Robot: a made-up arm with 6 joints.
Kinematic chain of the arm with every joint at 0, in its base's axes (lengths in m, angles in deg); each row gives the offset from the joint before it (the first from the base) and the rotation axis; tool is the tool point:
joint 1: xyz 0 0 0.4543 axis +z
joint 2: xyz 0 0 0 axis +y
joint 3: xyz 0 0 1.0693 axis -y
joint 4: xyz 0 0 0 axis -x
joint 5: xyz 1.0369 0 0 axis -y
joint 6: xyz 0 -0.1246 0 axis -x
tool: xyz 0 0 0
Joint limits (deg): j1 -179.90..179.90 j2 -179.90..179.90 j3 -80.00..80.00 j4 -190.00..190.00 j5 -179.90..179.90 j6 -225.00..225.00
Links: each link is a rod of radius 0.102 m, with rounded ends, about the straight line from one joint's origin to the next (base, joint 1, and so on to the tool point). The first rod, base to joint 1, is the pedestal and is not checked.
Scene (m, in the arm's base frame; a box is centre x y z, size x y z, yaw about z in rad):
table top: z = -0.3
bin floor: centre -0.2 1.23 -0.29 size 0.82 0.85 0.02 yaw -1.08
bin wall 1: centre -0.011 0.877 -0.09 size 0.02 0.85 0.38 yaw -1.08
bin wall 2: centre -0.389 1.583 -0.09 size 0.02 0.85 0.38 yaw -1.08
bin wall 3: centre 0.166 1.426 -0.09 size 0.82 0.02 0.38 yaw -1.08
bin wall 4: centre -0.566 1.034 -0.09 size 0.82 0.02 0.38 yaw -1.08
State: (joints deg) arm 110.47 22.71 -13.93 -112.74 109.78 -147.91
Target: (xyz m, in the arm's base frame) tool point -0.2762 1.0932 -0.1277
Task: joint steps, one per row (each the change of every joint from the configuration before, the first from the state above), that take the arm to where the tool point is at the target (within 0.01 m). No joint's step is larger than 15 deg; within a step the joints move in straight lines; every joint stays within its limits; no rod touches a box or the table.
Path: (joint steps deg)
1: -2.88 14.14 1.35 0.30 0.00 0.00
2: -2.89 14.15 1.35 0.29 0.00 0.00
3: -2.88 14.14 1.35 0.30 0.00 0.00

